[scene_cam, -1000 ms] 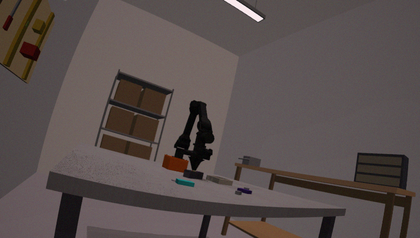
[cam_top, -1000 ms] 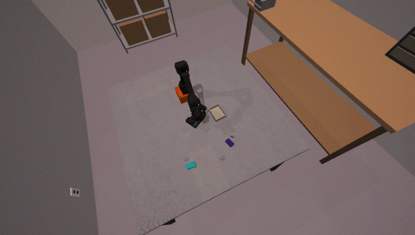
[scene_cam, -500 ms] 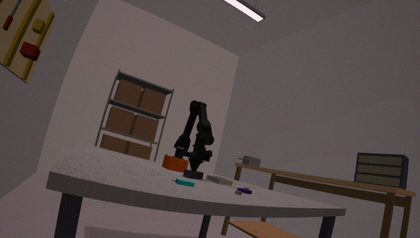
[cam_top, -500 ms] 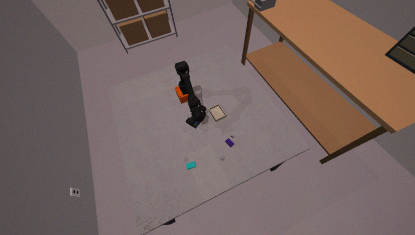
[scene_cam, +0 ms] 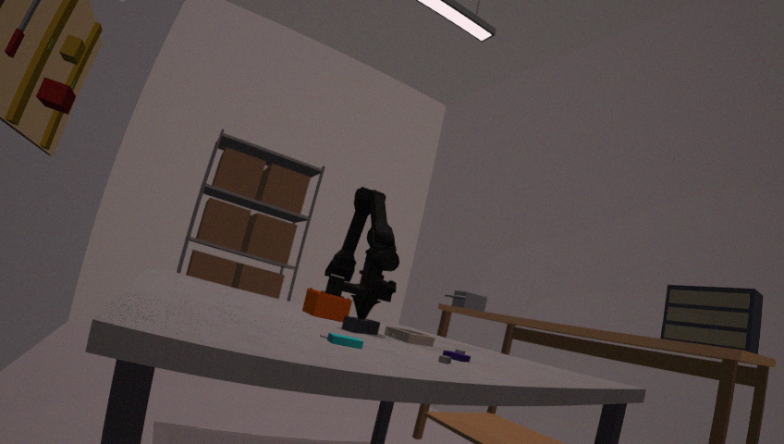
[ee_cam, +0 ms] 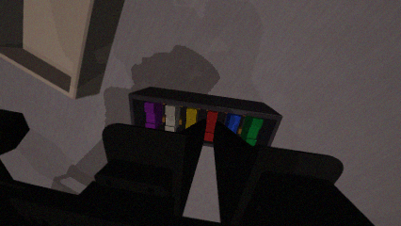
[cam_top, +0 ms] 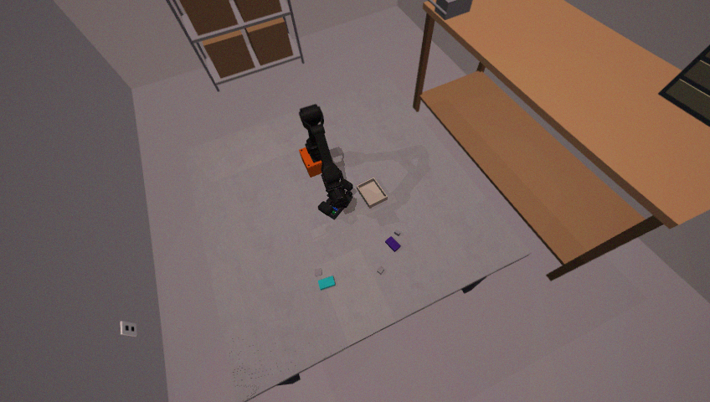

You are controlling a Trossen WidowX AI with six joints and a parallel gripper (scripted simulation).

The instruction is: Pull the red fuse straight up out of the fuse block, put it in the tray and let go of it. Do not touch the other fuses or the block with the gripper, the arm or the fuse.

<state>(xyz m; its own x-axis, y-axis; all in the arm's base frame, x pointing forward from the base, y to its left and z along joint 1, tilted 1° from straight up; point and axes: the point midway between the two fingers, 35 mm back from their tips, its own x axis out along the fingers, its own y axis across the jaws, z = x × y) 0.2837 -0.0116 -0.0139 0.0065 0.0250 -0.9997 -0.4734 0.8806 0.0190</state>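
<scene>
The red fuse lies 1 cm below my gripper tip. Round my gripper tip: purple block 28 cm ahead, 15 cm to the left, 3 cm below; then teal block 31 cm ahead, 19 cm to the right, 3 cm below; then beige tray 18 cm to the left, 3 cm below.
</scene>
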